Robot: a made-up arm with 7 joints.
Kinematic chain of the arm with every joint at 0, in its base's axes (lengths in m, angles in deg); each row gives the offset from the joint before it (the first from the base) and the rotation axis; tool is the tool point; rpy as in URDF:
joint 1: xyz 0 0 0.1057 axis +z
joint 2: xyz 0 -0.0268 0.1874 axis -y
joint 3: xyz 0 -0.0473 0.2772 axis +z
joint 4: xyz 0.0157 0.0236 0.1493 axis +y
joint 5: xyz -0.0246 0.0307 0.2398 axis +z
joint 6: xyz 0 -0.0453 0.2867 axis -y
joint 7: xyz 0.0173 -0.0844 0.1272 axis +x
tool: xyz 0 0 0 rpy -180 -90 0
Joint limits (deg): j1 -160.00..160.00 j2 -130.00..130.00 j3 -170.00..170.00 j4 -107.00..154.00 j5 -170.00..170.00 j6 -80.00..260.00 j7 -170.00..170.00
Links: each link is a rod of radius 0.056 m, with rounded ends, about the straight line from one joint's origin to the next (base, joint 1, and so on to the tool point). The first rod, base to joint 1, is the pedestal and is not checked.
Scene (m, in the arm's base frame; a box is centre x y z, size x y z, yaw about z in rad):
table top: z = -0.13
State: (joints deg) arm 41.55 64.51 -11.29 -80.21 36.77 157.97 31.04
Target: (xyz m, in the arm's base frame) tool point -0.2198 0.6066 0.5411
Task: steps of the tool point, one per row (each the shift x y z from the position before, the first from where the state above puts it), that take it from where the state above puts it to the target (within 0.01 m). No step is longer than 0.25 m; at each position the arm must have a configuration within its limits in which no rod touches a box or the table.
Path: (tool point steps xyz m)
1: -0.1382 0.1408 0.0432
2: -0.0871 0.1777 0.0491
3: -0.0266 0.1959 0.0546
4: 0.0365 0.1931 0.0587
5: 0.0945 0.1699 0.0620
6: 0.1414 0.1292 0.0641
7: 0.1713 0.0760 0.0649

